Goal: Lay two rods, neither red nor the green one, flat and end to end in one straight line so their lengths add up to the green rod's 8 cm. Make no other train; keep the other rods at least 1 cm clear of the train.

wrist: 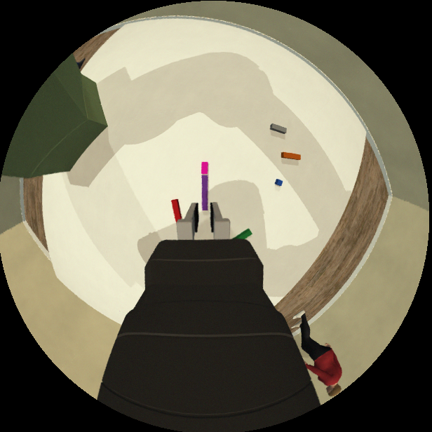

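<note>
A magenta rod (204, 168) and a longer purple rod (205, 192) lie flat, end to end in one straight line, at the middle of the wrist view. They look as if they touch or nearly touch. My gripper (204, 211) is open and empty, above the near end of the purple rod. A red rod (176, 210) lies to the left, partly hidden by the gripper. The green rod (243, 234) lies to the lower right, partly hidden by the gripper body. A grey rod (278, 128), an orange rod (290, 156) and a small blue rod (278, 182) lie apart on the right.
The pale table top (170, 37) has a brown wooden edge (350, 235) on the right. A dark green object (50, 120) stands at the upper left. A person in a red top (328, 367) shows beyond the table at the lower right. Shadows fall across the table.
</note>
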